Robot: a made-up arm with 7 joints. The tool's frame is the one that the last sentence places.
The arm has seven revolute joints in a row. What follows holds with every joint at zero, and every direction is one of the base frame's. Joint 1 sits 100 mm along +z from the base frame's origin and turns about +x. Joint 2 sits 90 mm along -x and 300 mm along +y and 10 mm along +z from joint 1 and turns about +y. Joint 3 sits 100 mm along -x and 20 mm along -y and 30 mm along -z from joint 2 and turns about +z. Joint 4 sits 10 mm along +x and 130 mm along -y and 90 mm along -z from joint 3 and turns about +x. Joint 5 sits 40 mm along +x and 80 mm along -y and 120 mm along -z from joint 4 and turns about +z. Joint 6 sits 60 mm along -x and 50 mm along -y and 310 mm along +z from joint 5 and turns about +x. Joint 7 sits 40 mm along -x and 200 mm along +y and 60 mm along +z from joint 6 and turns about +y. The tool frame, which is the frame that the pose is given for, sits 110 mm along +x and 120 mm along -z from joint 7; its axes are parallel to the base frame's.
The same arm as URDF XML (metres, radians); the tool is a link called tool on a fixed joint. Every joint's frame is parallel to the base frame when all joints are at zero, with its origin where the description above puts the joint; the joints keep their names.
<robot name="arm">
<joint name="joint 1" type="continuous"><parent link="base"/><child link="link1"/><origin xyz="0 0 0.1"/><axis xyz="1 0 0"/></joint>
<joint name="joint 2" type="continuous"><parent link="link1"/><child link="link2"/><origin xyz="-0.09 0.3 0.01"/><axis xyz="0 1 0"/></joint>
<joint name="joint 3" type="continuous"><parent link="link2"/><child link="link3"/><origin xyz="-0.1 -0.02 -0.03"/><axis xyz="0 0 1"/></joint>
<joint name="joint 4" type="continuous"><parent link="link3"/><child link="link4"/><origin xyz="0.01 -0.13 -0.09"/><axis xyz="1 0 0"/></joint>
<joint name="joint 5" type="continuous"><parent link="link4"/><child link="link5"/><origin xyz="0.04 -0.08 -0.12"/><axis xyz="0 0 1"/></joint>
<joint name="joint 6" type="continuous"><parent link="link5"/><child link="link6"/><origin xyz="-0.06 -0.05 0.31"/><axis xyz="1 0 0"/></joint>
<joint name="joint 7" type="continuous"><parent link="link6"/><child link="link7"/><origin xyz="-0.04 0.2 0.06"/><axis xyz="0 1 0"/></joint>
<joint name="tool_fixed" type="fixed"><parent link="link7"/><child link="tool"/><origin xyz="0.11 0 -0.12"/></joint>
<link name="base"/>
<link name="link1"/>
<link name="link2"/>
<link name="link3"/>
<link name="link4"/>
<link name="link5"/>
<link name="link6"/>
<link name="link7"/>
<link name="tool"/>
</robot>

